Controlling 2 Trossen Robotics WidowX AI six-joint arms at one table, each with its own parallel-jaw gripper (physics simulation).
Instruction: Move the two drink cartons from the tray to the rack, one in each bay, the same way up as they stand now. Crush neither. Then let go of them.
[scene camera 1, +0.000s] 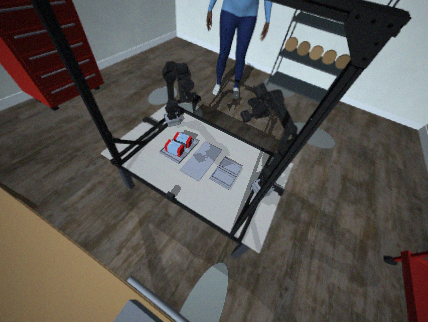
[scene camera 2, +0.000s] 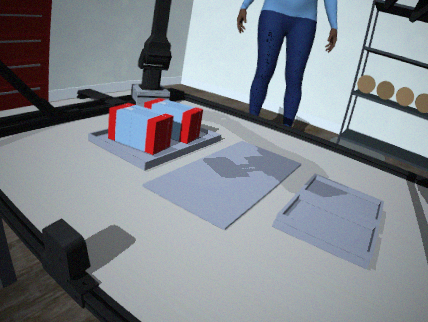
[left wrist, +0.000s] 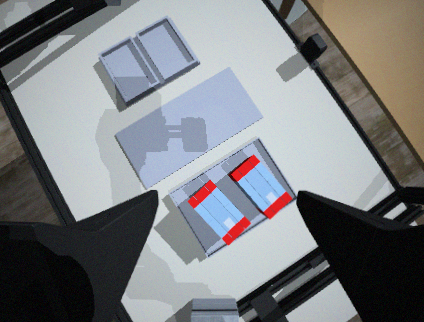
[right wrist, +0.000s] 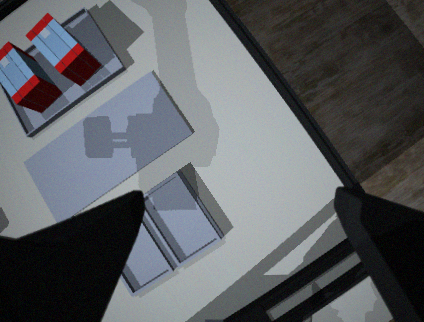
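Where they show: left gripper, fingertip midpoint: (scene camera 1: 187, 114) (left wrist: 228, 197); right gripper, fingertip midpoint: (scene camera 1: 249, 120) (scene camera 2: 398, 15) (right wrist: 238, 198); left arm's base, link origin: (scene camera 1: 171, 116) (scene camera 2: 150, 87).
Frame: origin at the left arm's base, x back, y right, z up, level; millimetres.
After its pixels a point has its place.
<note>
Two light blue cartons with red ends lie side by side, apart, in the grey tray (scene camera 1: 180, 161) {x -427, y 93, z -44 mm} (scene camera 2: 145, 164) {x -433, y 106, z -44 mm} (left wrist: 200, 235) {x -198, y -33, z -50 mm} (right wrist: 97, 42) {x -233, y -45, z -50 mm}. One carton (scene camera 1: 173, 147) {x -337, y 108, z 18 mm} (scene camera 2: 134, 127) {x -345, y 112, z -6 mm} (left wrist: 262, 187) {x -315, y 96, z 18 mm} (right wrist: 20, 70) {x -315, y 77, z 17 mm} is nearer scene camera 2; the other carton (scene camera 1: 183, 139) {x -290, y 14, z 19 mm} (scene camera 2: 175, 111) {x -302, y 15, z 16 mm} (left wrist: 219, 212) {x -265, y 8, z 18 mm} (right wrist: 59, 45) {x -273, y -5, z 18 mm} is behind it. The grey rack (scene camera 1: 226, 171) {x -633, y -176, z -45 mm} (scene camera 2: 320, 244) {x -698, y -80, z -49 mm} (left wrist: 146, 61) {x -626, y -173, z -35 mm} (right wrist: 162, 245) {x -660, y -186, z -45 mm} has two empty bays. My left gripper (left wrist: 228, 197) {x -322, y 0, z 275 mm} is open and empty, high above the tray side. My right gripper (right wrist: 238, 198) {x -540, y -317, z 314 mm} is open and empty, high above the rack side.
A flat grey plate (scene camera 1: 192, 167) (scene camera 2: 225, 200) (left wrist: 215, 100) (right wrist: 55, 185) lies between tray and rack. Black frame bars edge the table, with a black block (scene camera 2: 65, 250) {x -687, y 249, z -5 mm} (left wrist: 314, 47) {x -652, y 243, z -9 mm} on one edge. A person (scene camera 1: 237, 35) (scene camera 2: 285, 55) stands behind the table.
</note>
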